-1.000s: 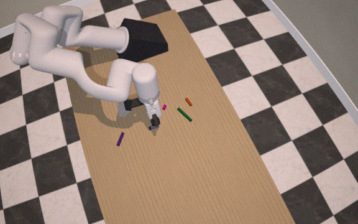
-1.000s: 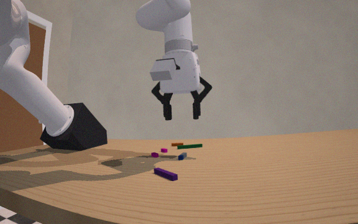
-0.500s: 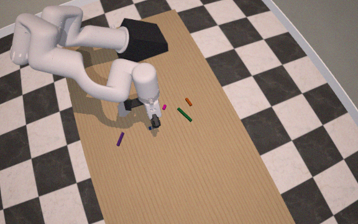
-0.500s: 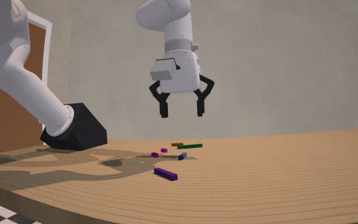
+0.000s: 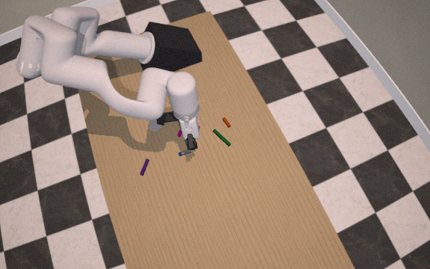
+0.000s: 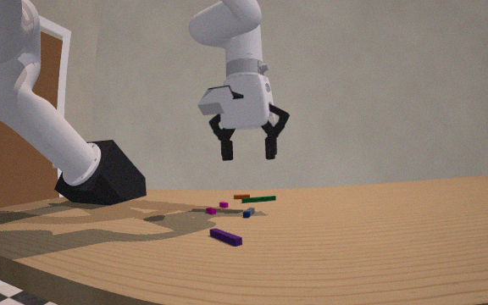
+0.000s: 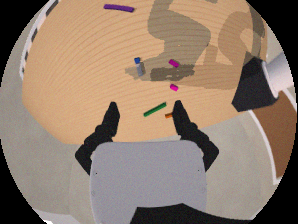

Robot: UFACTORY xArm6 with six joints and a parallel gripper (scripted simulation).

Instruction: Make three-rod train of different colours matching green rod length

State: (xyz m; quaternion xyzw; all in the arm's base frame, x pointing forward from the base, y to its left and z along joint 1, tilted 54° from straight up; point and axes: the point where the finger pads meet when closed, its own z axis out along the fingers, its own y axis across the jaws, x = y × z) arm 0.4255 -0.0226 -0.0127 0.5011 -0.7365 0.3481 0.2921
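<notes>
Right now my hand is 15 cm to the right of the orange rod, 11 cm above it and 4 cm past it. From my hand the other things lie so: blue rod (11 cm below, 5 cm to the right); then grey rod (11 cm below, 3 cm to the right); then green rod (11 cm to the left, 11 cm below, 1 cm ahead).
</notes>
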